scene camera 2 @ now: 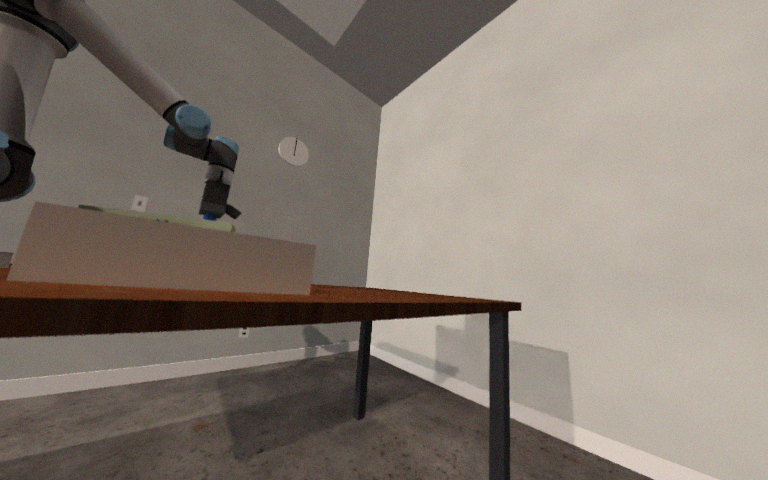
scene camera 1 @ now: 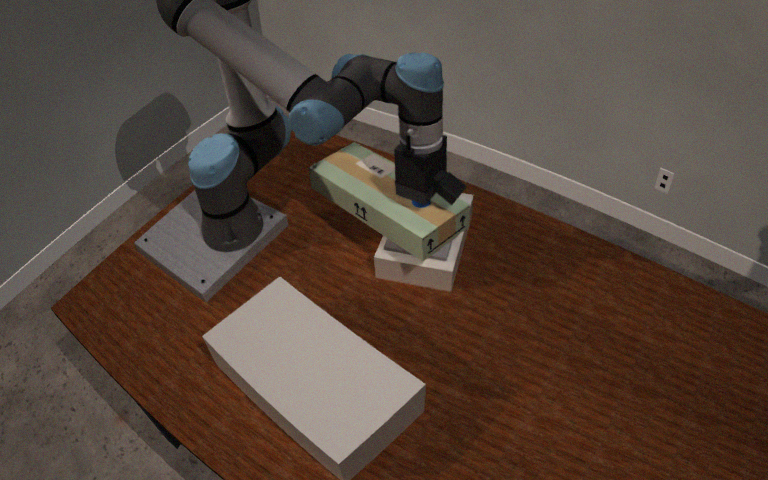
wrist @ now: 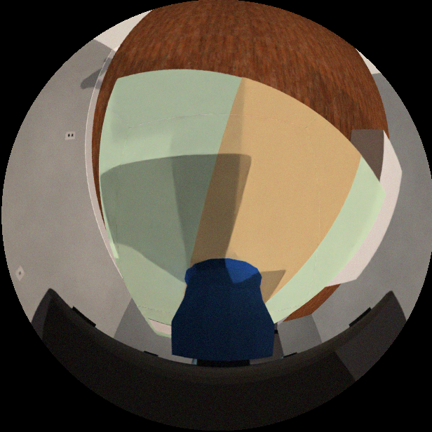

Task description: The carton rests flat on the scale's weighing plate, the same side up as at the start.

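Pixels of known places: hand, its tool point: (scene camera 1: 421,207); arm's base, origin of its link: (scene camera 1: 232,228).
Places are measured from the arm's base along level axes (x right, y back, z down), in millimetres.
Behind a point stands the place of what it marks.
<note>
The green carton (scene camera 1: 390,223) @[y -391, x -69, z -134 mm] (scene camera 2: 186,221) @[y -360, x -77, z -133 mm] (wrist: 285,175) with an orange tape band hangs from my suction gripper (scene camera 1: 420,202) @[y -419, x -136, z -134 mm] (scene camera 2: 209,216) (wrist: 223,272), whose blue cup sits on its top near the right end in scene camera 1. The arrows on its sides point up. The carton is over the white scale (scene camera 1: 416,271) @[y -435, x -87, z -10 mm] and very near its grey weighing plate (scene camera 1: 398,249) @[y -391, x -93, z -44 mm]. It covers most of the plate, and its long left part sticks out past the scale. Whether its underside touches the plate is hidden. The scale is hidden in scene camera 2.
A large white box (scene camera 1: 317,362) @[y -421, x 218, z -66 mm] (scene camera 2: 164,249) @[y -338, x 318, z -24 mm] (wrist: 391,175) lies on the brown table (scene camera 1: 566,339) @[y -772, x -105, z 33 mm] (scene camera 2: 396,297) @[y -796, x 372, z 33 mm] (wrist: 235,40), towards scene camera 1. The arm's base plate (scene camera 1: 175,254) @[y 71, x 137, z 1 mm] is left of the scale. A wall runs behind the table.
</note>
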